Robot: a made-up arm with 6 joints.
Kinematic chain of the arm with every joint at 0, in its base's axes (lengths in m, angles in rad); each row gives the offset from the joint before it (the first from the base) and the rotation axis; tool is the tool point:
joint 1: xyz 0 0 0.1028 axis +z
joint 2: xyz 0 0.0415 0 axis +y
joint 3: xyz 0 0 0.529 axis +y
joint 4: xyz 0 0 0.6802 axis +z
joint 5: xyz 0 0 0 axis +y
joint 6: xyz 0 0 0.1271 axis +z
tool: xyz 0 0 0
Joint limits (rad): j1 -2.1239..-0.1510 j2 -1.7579..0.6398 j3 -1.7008..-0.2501 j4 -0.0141..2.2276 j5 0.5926..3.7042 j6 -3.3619..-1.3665
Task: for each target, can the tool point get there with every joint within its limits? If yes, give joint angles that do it. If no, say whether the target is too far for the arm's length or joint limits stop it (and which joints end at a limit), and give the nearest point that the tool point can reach.
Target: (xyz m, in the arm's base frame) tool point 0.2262 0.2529 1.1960
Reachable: yes | joints -1.8116 -0.0128 -0.4409 1.7050 1.9305 -1.7367
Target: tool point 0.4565 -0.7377 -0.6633
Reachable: no: joint limits stop it (at a limit: joint 1, joint 2, joint 3, joint 4) | nearest point 0.2376 0.1197 -0.6467 | short by 0.885 m
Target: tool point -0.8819 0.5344 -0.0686
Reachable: yes | joints -0.5055 -1.4654 -0.5272 0.9981 3.1509 -1.5742
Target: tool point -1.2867 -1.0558 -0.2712
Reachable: no: too far | nearest point -1.0308 0.1302 -0.2380 | short by 1.214 m
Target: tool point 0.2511 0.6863 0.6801
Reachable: yes | joints -1.7201 -0.1736 -1.3820 1.1512 2.0160 -2.6527
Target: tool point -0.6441 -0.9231 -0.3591
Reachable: no: joint limits stop it (at a limit: joint 1, joint 3, joint 5) | nearest point -0.5300 0.0541 -0.3908 | short by 0.984 m
